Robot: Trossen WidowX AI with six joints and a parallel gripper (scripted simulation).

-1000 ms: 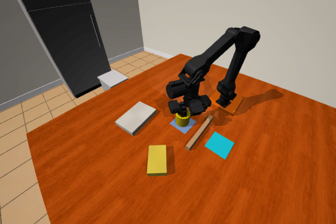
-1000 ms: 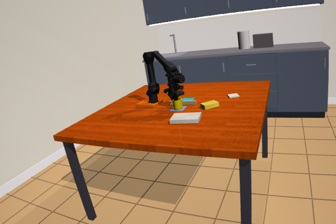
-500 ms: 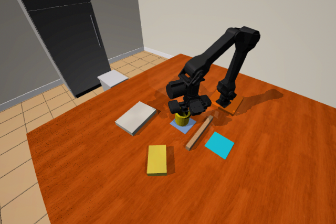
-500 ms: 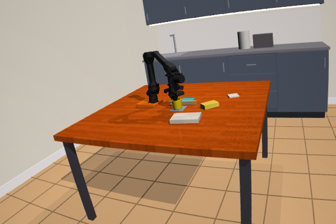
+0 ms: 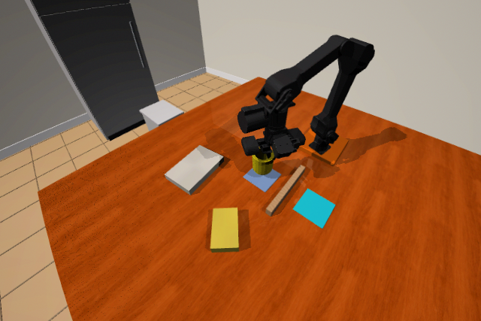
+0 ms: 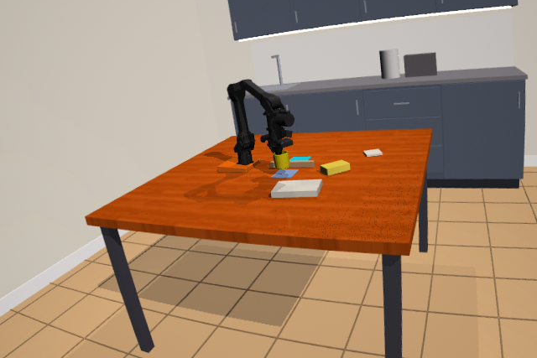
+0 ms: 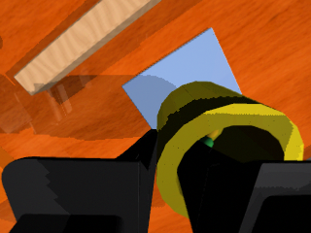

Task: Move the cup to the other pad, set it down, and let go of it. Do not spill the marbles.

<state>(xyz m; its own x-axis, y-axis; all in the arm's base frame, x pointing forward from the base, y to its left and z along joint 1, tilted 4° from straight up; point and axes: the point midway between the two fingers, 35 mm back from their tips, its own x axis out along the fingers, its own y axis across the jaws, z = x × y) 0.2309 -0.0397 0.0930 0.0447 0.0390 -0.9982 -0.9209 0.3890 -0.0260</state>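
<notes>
Right now the cyan pad is 180 mm to the left of my gripper tip, 80 mm below it and 20 mm behind it. The rest, counted from my gripper tip: yellow cup (20 mm ahead, 10 mm to the right); pale blue pad (80 mm below, 30 mm ahead, 10 mm to the right); wooden bar (90 mm to the left, 60 mm below, 10 mm ahead).
</notes>
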